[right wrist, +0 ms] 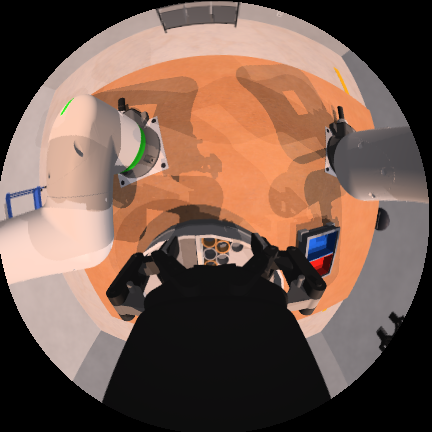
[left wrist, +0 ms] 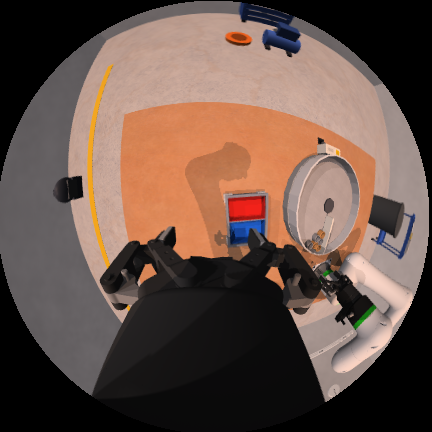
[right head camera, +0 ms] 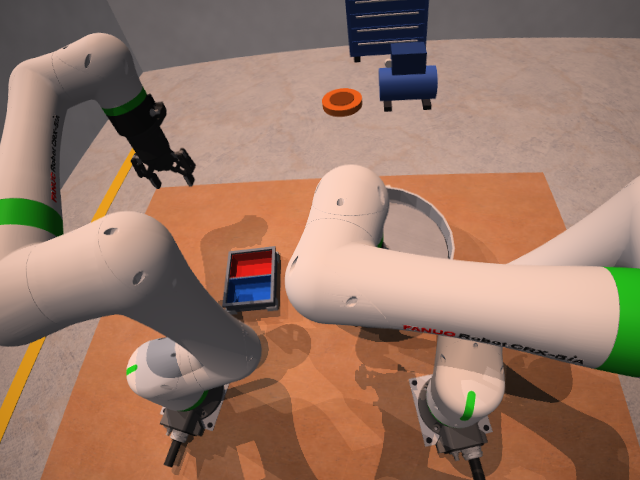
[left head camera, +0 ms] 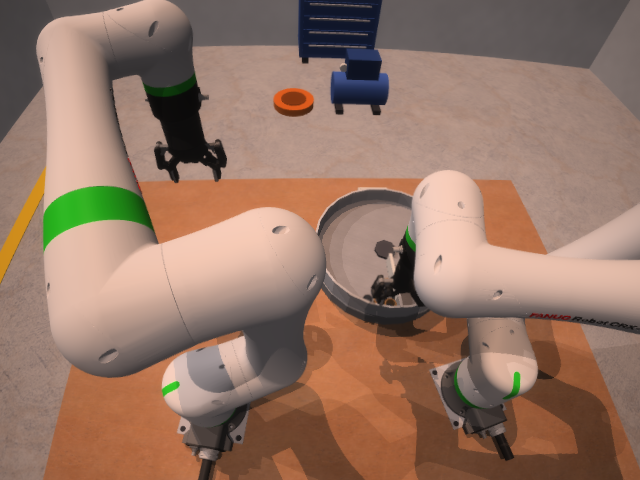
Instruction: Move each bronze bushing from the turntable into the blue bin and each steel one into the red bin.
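Several bronze bushings [left head camera: 390,301] [left wrist: 321,233] [right wrist: 222,246] and steel bushings [left wrist: 309,244] [right wrist: 237,247] stand clustered on the grey turntable [left head camera: 356,222] [right head camera: 418,227] [left wrist: 320,185], beside its pale bar and near the wall. My right gripper [right wrist: 214,241] is open and empty, low over that cluster; its arm hides it in the right head camera. My left gripper [left head camera: 195,179] [right head camera: 174,184] [left wrist: 211,234] is open and empty, high above the table's far left. The blue bin [right head camera: 253,291] [left wrist: 240,232] [right wrist: 322,243] adjoins the red bin [right head camera: 251,264] [left wrist: 246,207] [right wrist: 320,263].
The pale bar [left wrist: 328,232] [right wrist: 199,250] runs from the turntable's hub [left head camera: 384,249] [left wrist: 328,205] to its wall. The raised turntable wall [right wrist: 200,227] surrounds the bushings. The left arm hides the bins in the left head camera. The bins stand left of the turntable in the left wrist view.
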